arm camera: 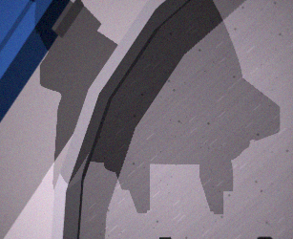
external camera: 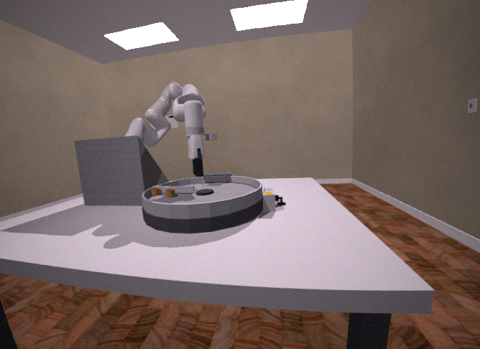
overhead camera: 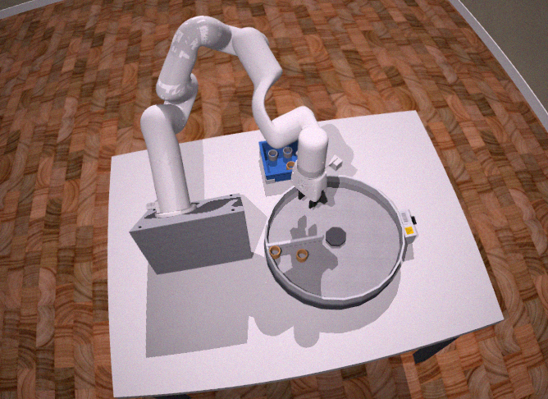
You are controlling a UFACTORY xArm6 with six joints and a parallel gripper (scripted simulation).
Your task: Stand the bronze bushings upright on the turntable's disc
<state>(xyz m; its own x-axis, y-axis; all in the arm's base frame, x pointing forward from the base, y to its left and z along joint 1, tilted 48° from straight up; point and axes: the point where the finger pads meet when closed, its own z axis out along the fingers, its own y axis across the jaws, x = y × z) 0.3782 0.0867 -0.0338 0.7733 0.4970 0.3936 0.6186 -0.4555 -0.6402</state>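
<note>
Right now the blue crate is 30 mm behind my hand, 220 mm to the left of it and 100 mm below it. Round my hand: turntable disc: 70 mm ahead, 110 mm to the right, 70 mm below.
</note>
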